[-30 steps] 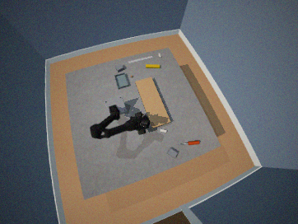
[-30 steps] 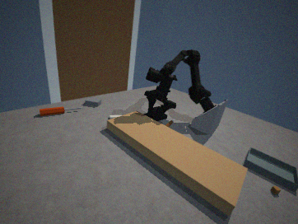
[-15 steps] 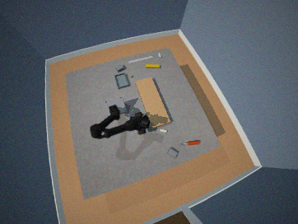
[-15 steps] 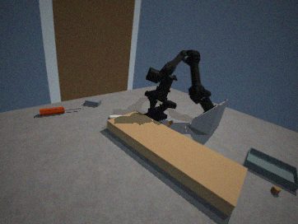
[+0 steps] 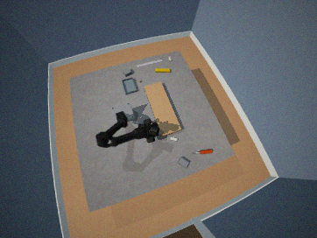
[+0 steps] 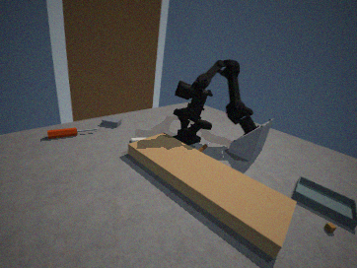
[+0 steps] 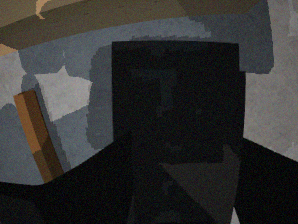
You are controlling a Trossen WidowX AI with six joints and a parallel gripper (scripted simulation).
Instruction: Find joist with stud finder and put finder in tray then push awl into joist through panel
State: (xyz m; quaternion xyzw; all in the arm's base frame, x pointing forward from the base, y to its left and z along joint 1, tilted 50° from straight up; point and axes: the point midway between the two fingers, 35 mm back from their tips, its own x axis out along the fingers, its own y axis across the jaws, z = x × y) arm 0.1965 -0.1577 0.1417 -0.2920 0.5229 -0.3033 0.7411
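The awl lies 30 mm behind my gripper tip, 90 mm to the left of it and 20 mm below it. Round my gripper tip: black stud finder (20 mm behind, 20 mm above); then tray (50 mm behind, 530 mm to the left, 10 mm below); then small grey block (160 mm ahead, 330 mm to the right, 10 mm below).
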